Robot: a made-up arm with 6 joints.
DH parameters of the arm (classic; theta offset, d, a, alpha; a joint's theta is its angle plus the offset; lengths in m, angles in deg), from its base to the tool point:
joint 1: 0 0.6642 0.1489 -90
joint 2: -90 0 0.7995 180
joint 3: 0 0 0.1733 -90
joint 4: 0 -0.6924 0 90
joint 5: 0 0 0 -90
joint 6: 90 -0.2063 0 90
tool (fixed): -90 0 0 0
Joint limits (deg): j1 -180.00..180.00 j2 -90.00..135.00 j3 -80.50..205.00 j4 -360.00..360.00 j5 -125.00..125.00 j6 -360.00..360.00
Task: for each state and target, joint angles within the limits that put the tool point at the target. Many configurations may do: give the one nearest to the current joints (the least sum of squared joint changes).
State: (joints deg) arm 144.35 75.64 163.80 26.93 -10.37 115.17
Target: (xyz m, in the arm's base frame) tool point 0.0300 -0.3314 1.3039
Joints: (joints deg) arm 98.79 33.14 201.88 30.81 11.45 115.17
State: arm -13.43 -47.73 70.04 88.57 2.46 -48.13
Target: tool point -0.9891 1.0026 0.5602
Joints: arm -43.68 -67.84 127.48 86.96 11.79 -48.13
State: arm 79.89 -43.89 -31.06 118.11 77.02 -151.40
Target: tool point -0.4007 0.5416 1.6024
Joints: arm 110.60 -18.12 -13.01 108.64 70.70 -151.40
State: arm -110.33 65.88 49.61 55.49 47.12 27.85
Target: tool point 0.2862 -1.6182 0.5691
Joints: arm -85.24 67.57 22.46 63.71 54.67 27.85
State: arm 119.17 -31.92 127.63 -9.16 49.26 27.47
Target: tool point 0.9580 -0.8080 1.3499
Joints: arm 138.57 -39.30 116.04 -11.36 43.62 27.47
